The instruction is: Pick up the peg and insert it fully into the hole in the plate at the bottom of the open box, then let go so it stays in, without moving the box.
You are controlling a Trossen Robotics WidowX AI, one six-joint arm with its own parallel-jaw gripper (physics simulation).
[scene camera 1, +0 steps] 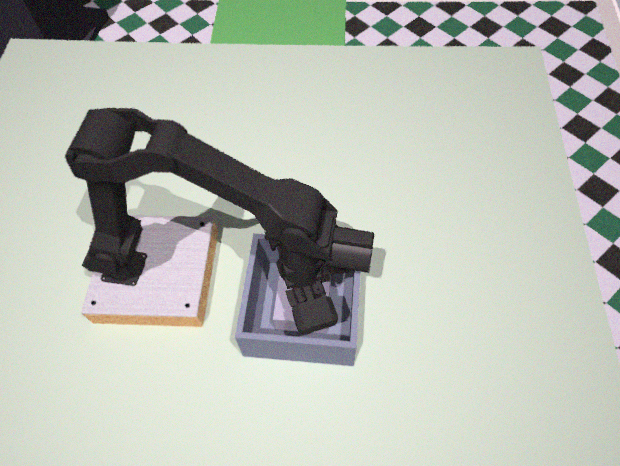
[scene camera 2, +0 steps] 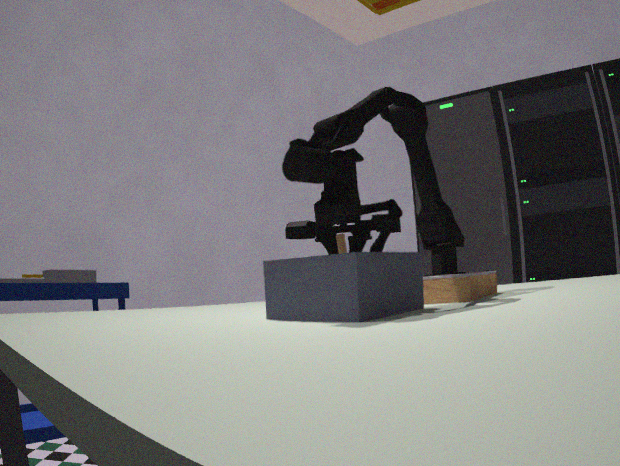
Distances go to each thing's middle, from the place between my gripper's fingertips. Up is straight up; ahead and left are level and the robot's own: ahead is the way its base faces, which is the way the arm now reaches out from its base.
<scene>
Now: the grey-blue box (scene camera 2: 354,287) 1 cm below my hand.
</scene>
